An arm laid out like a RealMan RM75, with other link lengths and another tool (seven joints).
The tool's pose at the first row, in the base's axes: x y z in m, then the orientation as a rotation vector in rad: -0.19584, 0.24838, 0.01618, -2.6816, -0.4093, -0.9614
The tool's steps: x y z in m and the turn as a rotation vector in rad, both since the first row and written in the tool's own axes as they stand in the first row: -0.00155, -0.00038, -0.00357, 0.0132, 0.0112, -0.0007; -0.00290, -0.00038, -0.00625, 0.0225, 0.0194, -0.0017; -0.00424, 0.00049, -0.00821, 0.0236, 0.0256, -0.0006; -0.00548, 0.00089, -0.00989, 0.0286, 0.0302, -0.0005; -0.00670, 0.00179, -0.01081, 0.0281, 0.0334, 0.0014; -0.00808, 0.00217, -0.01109, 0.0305, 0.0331, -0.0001; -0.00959, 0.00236, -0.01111, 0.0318, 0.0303, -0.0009
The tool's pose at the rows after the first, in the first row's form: -0.19917, 0.24726, 0.01789, -2.6632, -0.4128, -0.9701; -0.20171, 0.24613, 0.01902, -2.6501, -0.4159, -0.9767; -0.20353, 0.24443, 0.01948, -2.6454, -0.4136, -0.9838; -0.20527, 0.24328, 0.01987, -2.6382, -0.4143, -0.9874; -0.20639, 0.24193, 0.01963, -2.6366, -0.4108, -0.9912; -0.20745, 0.24124, 0.01889, -2.6348, -0.4138, -0.9901; -0.20851, 0.24080, 0.01789, -2.6353, -0.4160, -0.9862
